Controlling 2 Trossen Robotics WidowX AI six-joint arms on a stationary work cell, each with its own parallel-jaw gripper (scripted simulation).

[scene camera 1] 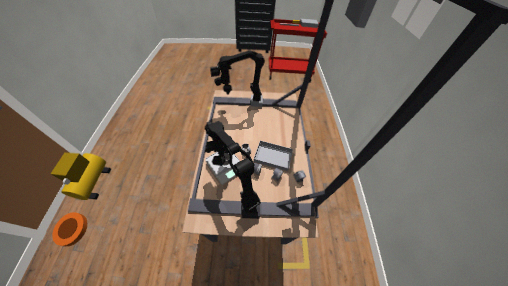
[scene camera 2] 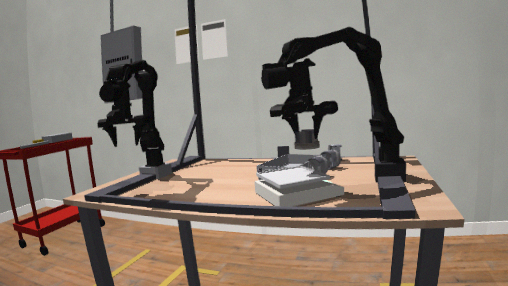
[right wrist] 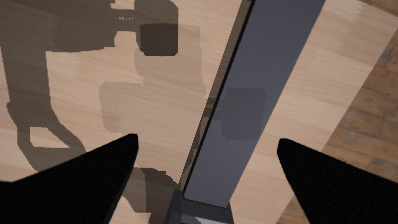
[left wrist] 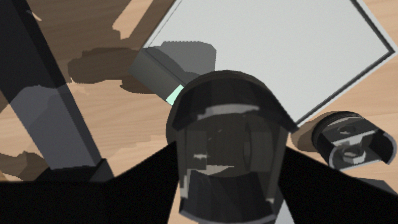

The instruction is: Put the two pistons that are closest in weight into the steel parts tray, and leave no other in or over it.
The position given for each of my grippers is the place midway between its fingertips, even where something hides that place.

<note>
In view: my left gripper [scene camera 2: 307, 138], my right gripper [scene camera 2: 126, 146], a steel parts tray [scene camera 1: 269, 154] and a white scale [scene camera 2: 296, 195].
My left gripper is seen too in the left wrist view [left wrist: 226, 149]. My right gripper shows as well in the right wrist view [right wrist: 208, 143]. The right wrist view does not show the steel parts tray: it is out of frame. The right wrist view misses the white scale: it is out of frame.
</note>
